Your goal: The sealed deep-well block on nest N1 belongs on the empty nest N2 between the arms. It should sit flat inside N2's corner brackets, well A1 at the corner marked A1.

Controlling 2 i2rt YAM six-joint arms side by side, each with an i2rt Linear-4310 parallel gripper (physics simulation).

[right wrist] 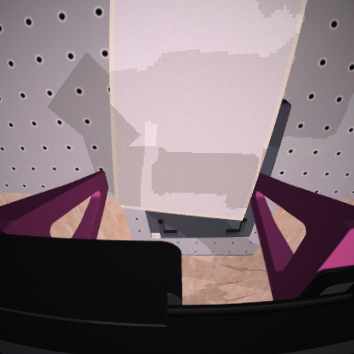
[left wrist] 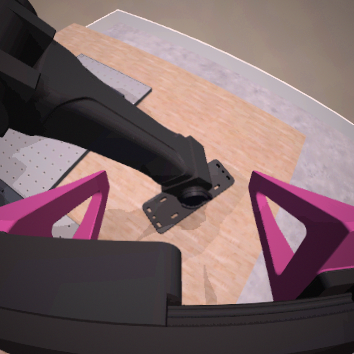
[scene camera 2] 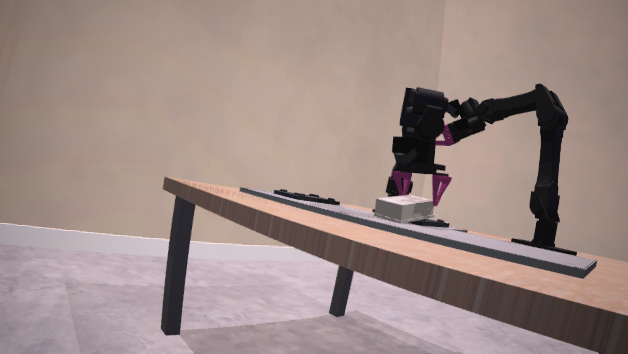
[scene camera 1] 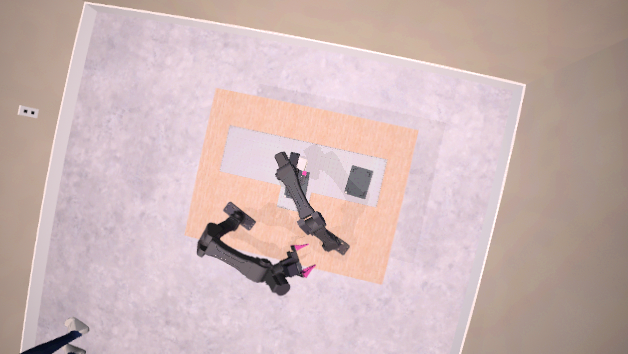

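The pale sealed block lies across dark nest N2, shifted off it. In the right wrist view it reaches past the nest toward the top, and the nest's near brackets show uncovered. Whether it tilts slightly is unclear. A small white label shows at a near nest corner; its lettering is unreadable. My right gripper is open above the block, fingertips beside its near end. My left gripper is open and empty, away from the nests. Nest N1 holds no block.
A grey perforated board lies under the nests on the wooden table. The right arm stretches over N2; its base plate stands near the table edge.
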